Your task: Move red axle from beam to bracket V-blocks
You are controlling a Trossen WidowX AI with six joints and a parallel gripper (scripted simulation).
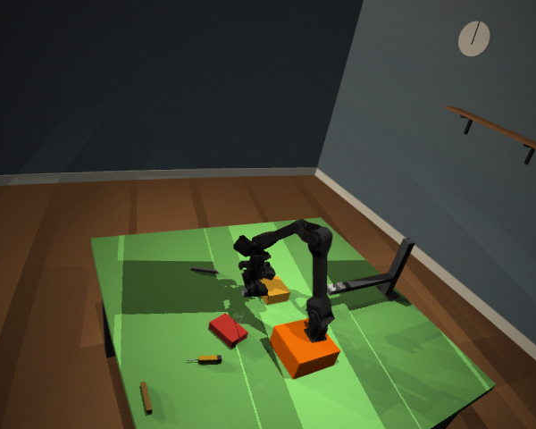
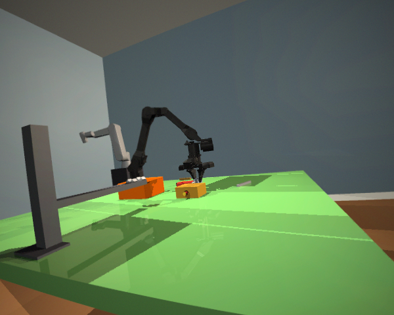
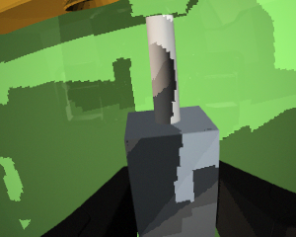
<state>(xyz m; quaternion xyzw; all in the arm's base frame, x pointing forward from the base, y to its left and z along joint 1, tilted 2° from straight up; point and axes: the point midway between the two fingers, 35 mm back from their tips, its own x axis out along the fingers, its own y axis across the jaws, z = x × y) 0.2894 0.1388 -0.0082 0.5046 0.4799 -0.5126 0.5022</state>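
My gripper tip is now 20 mm to the left of the grey block and 10 mm below it. Also, from my gripper tip: red block: 150 mm behind, 130 mm to the left, 30 mm below; orange-yellow beam: 120 mm to the right, 20 mm below, 20 mm ahead; grey rod: 210 mm ahead, 120 mm to the left, 40 mm below.
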